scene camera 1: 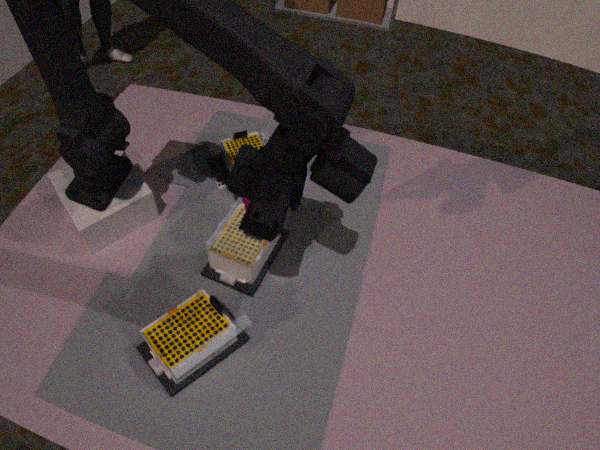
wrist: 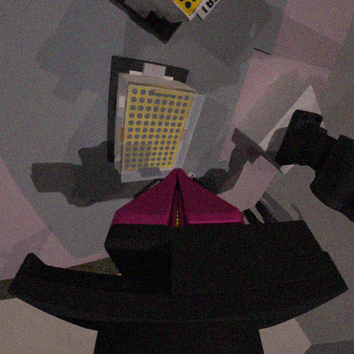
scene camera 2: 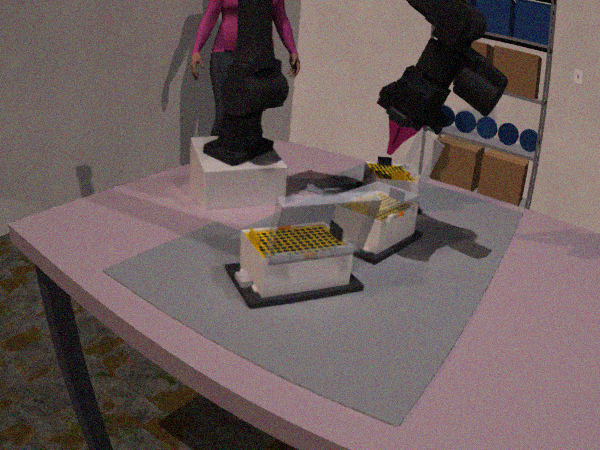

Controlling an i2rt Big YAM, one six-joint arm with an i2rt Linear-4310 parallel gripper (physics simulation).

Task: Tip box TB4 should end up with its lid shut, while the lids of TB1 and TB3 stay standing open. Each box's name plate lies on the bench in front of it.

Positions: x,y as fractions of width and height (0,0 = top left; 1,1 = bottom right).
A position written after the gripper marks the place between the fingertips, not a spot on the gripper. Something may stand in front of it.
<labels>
gripper: scene camera 1 0.41,0.46; wrist 0.50,0.49; scene camera 2 0.65,0.34
</labels>
